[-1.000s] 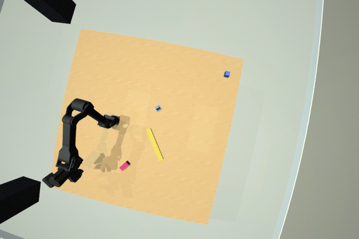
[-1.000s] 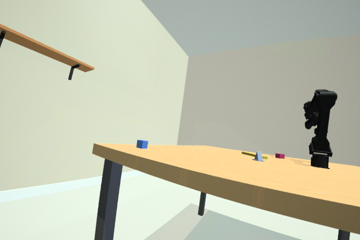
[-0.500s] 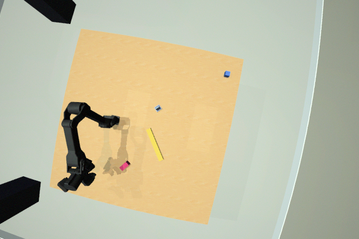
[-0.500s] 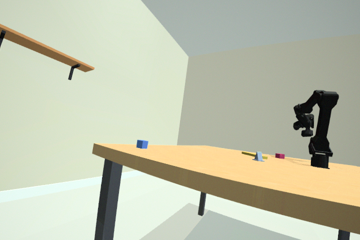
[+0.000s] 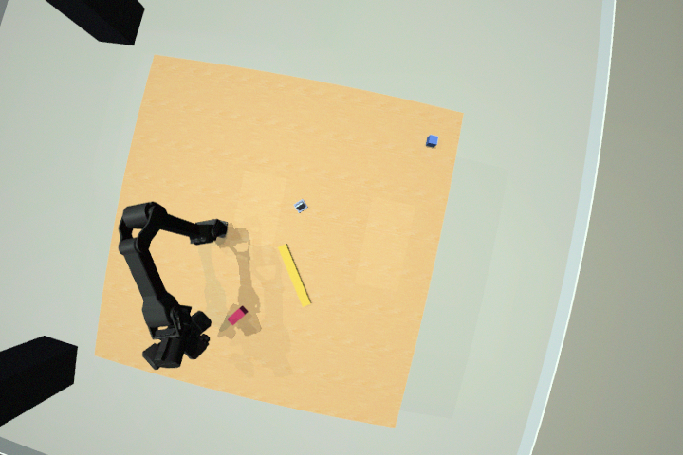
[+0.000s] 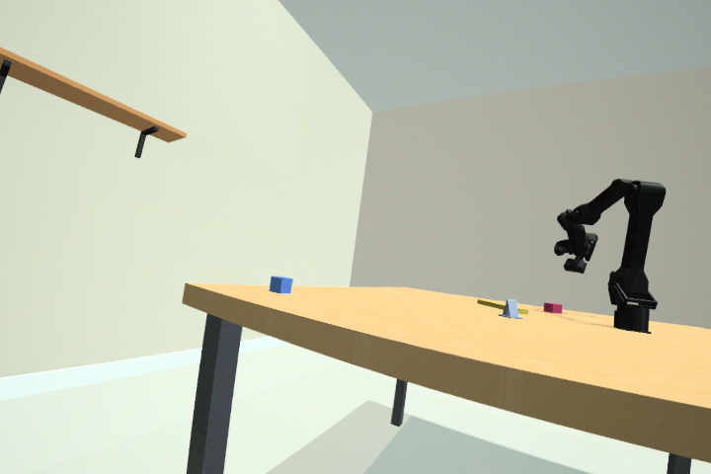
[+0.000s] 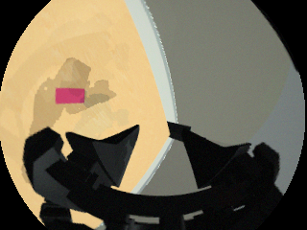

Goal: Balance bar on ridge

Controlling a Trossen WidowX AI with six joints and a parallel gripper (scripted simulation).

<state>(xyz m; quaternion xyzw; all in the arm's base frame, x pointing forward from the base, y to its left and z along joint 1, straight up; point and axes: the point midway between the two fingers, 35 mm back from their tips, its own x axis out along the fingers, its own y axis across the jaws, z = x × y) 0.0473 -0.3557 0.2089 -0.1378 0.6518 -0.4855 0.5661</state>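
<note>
Now: the yellow bar 300 mm ahead of my gripper tip, 270 mm to the left of it and 180 mm below it. The rest, counted from my gripper tip: pink block (170 mm below, 110 mm ahead, 70 mm to the left); blue cube (880 mm to the left, 700 mm ahead, 170 mm below).
</note>
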